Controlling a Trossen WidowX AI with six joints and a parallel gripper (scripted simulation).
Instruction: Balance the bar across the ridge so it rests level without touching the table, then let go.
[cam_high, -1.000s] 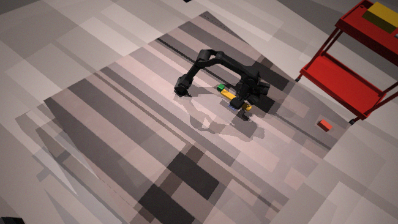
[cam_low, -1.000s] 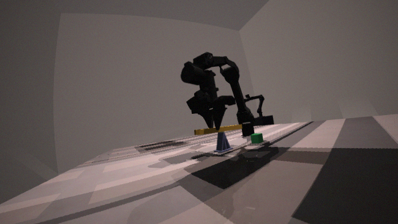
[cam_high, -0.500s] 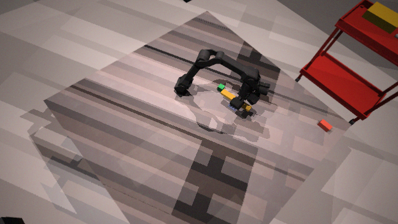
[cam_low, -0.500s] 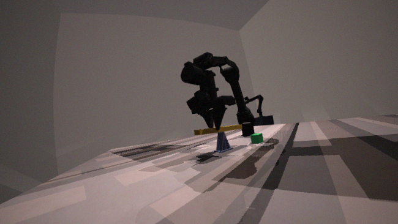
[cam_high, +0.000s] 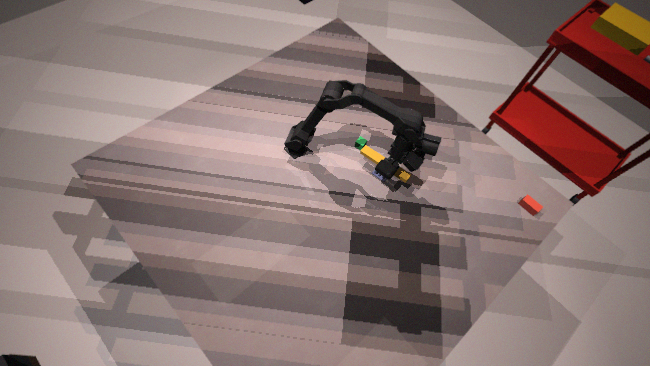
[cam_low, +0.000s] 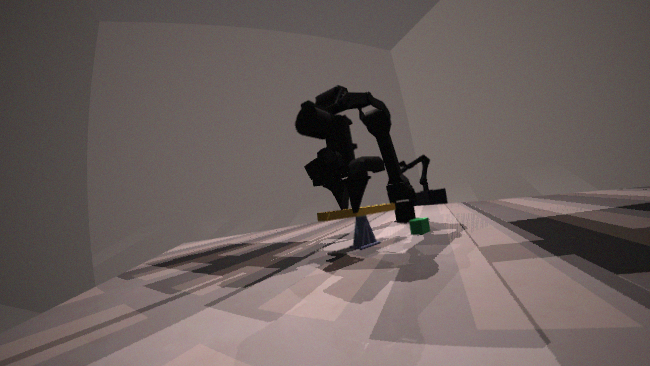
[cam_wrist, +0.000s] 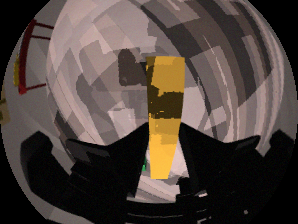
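Right now my gripper tip is 30 mm past the yellow bar. Round my gripper tip: small red block 420 mm ahead, 320 mm to the left, 60 mm below; green cube 170 mm behind, 20 mm to the left, 60 mm below.
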